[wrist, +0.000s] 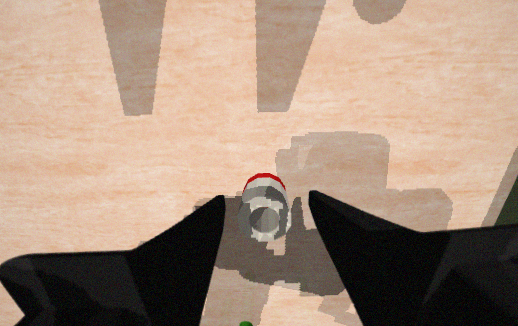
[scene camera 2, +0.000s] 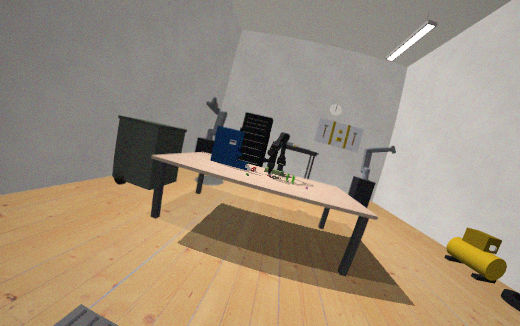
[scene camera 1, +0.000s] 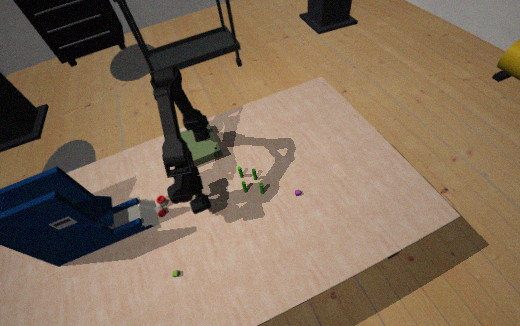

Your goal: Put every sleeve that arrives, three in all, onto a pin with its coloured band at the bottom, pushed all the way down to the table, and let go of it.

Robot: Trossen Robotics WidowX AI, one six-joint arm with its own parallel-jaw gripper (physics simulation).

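A pale sleeve [wrist: 264,232] stands upright on the table in the wrist view, open end up, its red band at the bottom. My gripper [scene camera 1: 191,197] [wrist: 267,199] is open, with one finger on each side of the sleeve and a gap at both sides. In scene camera 1 the gripper and arm hide this sleeve. Two red rings [scene camera 1: 161,199] [scene camera 1: 162,213] show at the mouth of the blue chute [scene camera 1: 55,235] [scene camera 2: 227,147]; whether they are sleeves is too small to tell. Several green pins [scene camera 1: 254,174] [scene camera 2: 293,179] stand bare, right of the gripper in scene camera 1.
The arm's green base plate [scene camera 1: 204,150] is behind the pins. A small magenta block [scene camera 1: 298,192] [scene camera 2: 307,187] lies right of the pins, and a small lime block [scene camera 1: 175,273] [scene camera 2: 247,174] lies toward the front of the table [scene camera 1: 350,150]. Arm shadows cross the pins.
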